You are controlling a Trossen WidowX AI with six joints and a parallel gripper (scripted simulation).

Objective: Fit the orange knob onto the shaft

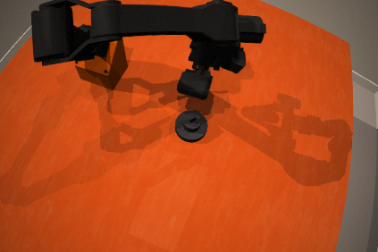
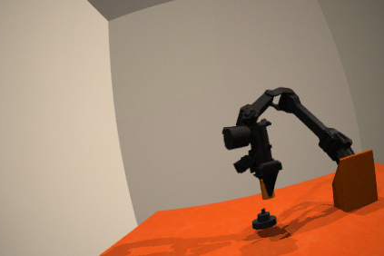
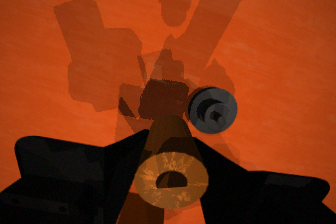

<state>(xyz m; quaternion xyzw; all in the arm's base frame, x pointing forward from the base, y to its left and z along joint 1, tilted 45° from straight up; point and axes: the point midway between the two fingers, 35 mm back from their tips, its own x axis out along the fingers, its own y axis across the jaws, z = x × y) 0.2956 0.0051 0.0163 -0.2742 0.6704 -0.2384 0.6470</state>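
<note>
Right now my gripper tip is 9 cm above the dark round pedestal, 7 cm to the left of it and 1 cm short of it. Also, from my gripper tip: orange knob 2 cm above.
</note>
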